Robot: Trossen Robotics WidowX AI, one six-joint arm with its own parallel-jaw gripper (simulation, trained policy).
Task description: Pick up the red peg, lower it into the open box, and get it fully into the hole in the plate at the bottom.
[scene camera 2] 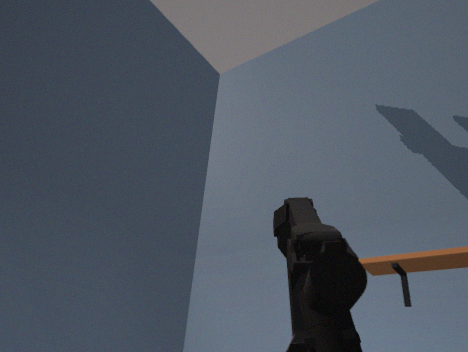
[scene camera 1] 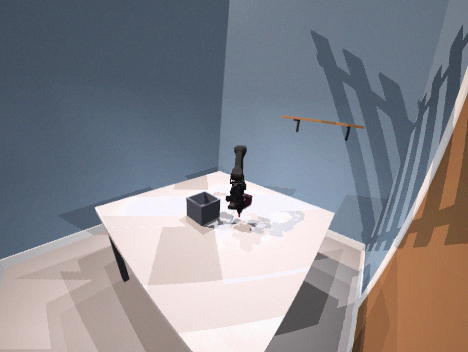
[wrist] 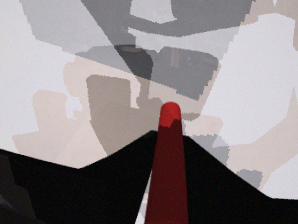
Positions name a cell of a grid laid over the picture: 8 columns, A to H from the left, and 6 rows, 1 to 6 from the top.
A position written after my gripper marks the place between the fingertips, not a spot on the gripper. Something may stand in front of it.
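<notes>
I can see my gripper (wrist: E4), while the grey box is out of frame in the wrist view. There is a grey box (scene camera 1: D4) that I see as well. As for scene camera 2, the grey box is out of frame there.
</notes>
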